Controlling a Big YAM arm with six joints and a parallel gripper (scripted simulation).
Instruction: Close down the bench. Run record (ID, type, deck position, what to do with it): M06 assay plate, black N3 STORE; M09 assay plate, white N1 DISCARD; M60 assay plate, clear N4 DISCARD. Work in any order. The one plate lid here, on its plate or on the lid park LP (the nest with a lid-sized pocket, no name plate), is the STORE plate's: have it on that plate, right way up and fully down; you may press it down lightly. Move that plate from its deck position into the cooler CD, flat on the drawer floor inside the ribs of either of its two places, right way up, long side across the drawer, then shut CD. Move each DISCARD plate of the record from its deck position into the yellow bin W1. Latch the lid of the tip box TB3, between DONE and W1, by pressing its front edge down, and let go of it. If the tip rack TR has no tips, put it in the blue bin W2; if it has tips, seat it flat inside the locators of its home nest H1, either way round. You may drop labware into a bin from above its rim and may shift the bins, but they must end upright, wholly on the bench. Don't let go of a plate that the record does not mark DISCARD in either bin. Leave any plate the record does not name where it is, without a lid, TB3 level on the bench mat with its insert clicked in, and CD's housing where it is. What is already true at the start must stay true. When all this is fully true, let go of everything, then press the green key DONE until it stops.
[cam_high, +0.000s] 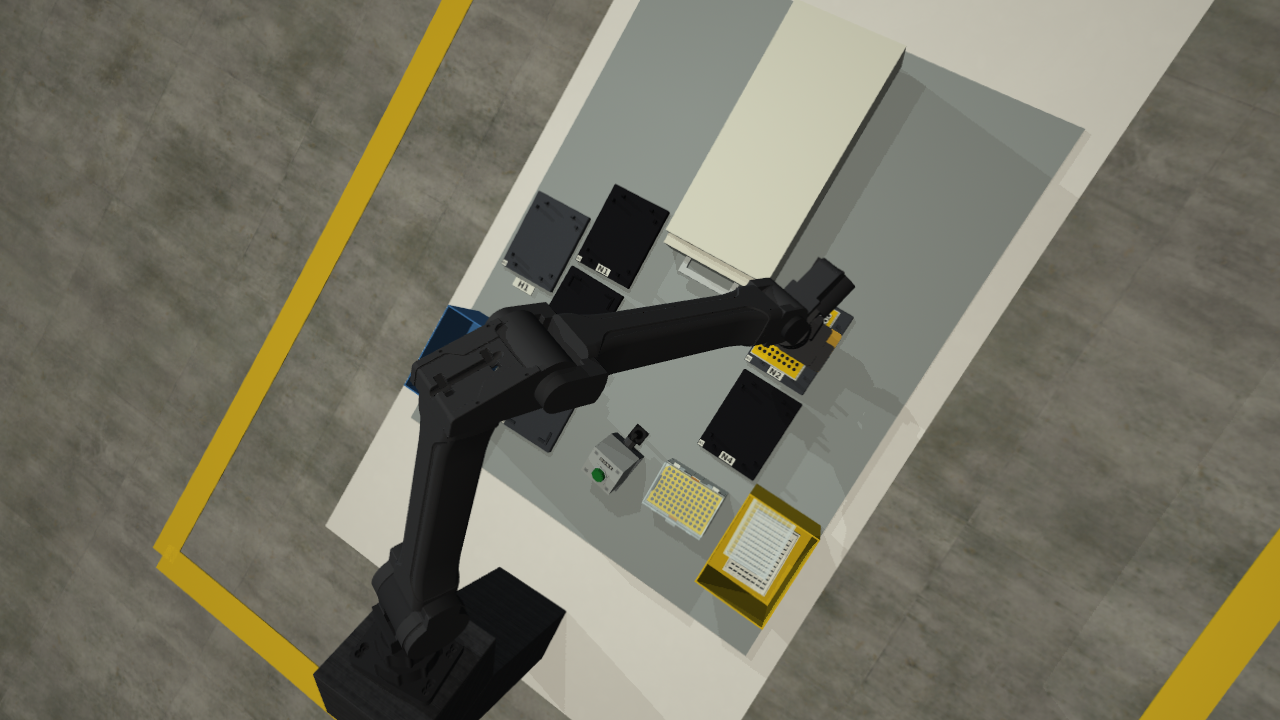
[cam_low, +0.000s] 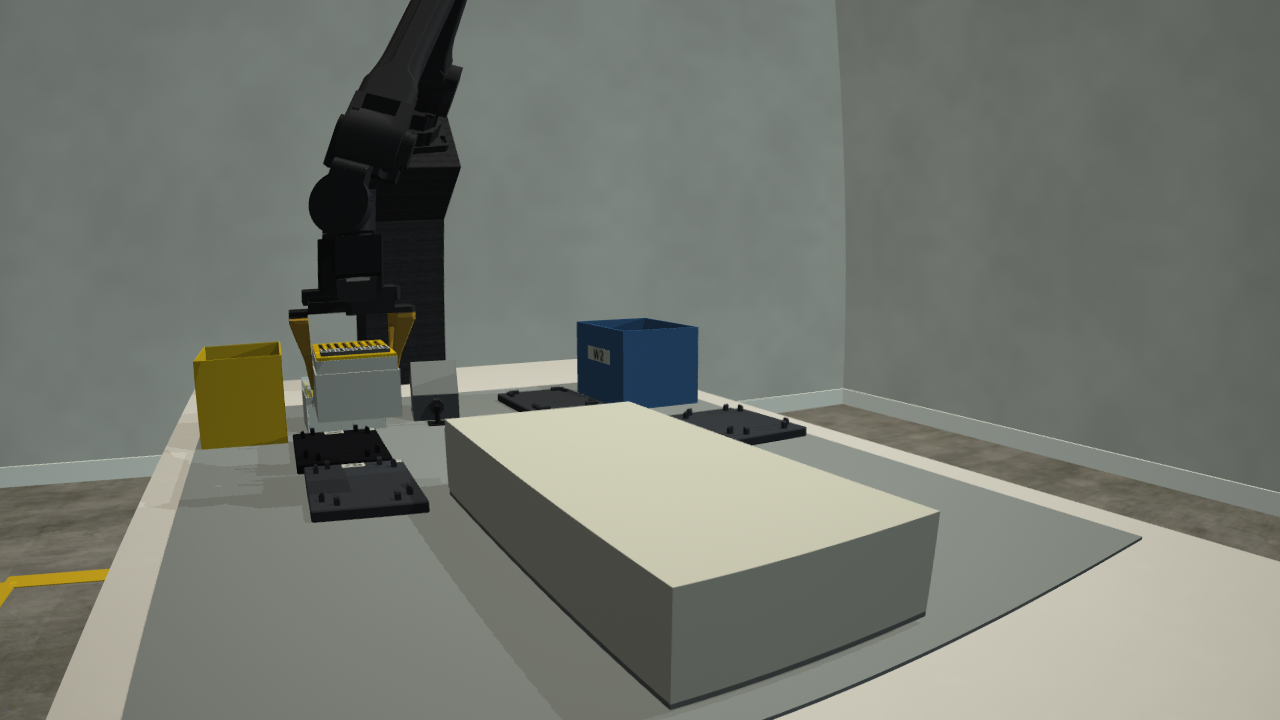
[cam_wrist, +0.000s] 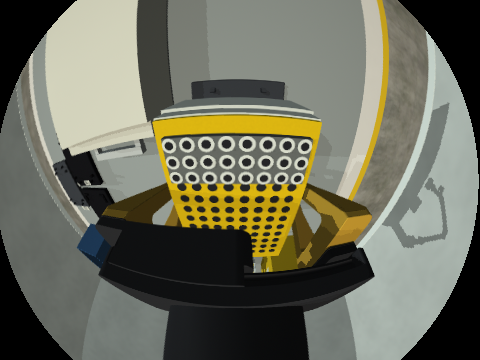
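The nest N2 lies 120 mm below my hand. Also, from my hand: nest N4 (170 mm behind, 30 mm to the left, 120 mm below); then clear plate lid (160 mm ahead, 160 mm to the left, 100 mm below); then yellow tip rack (10 mm behind, 10 mm above).
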